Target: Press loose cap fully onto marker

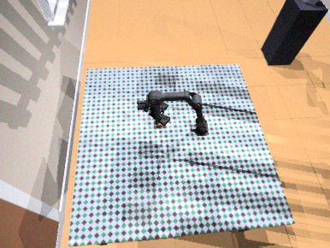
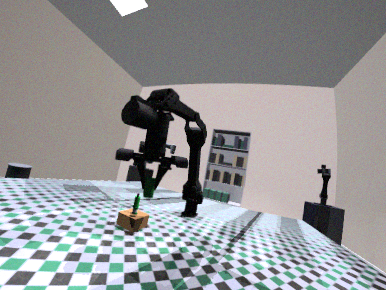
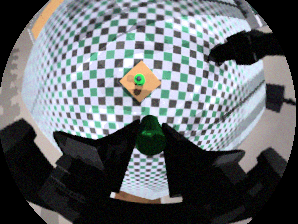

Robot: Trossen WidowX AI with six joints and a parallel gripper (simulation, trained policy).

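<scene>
My gripper tip is 30 mm past the green marker, 50 mm to the left of it and 50 mm above it. Also, from my gripper tip: green cap (10 mm ahead, 10 mm above); tan holder block (30 mm behind, 50 mm to the right, 110 mm below).
</scene>
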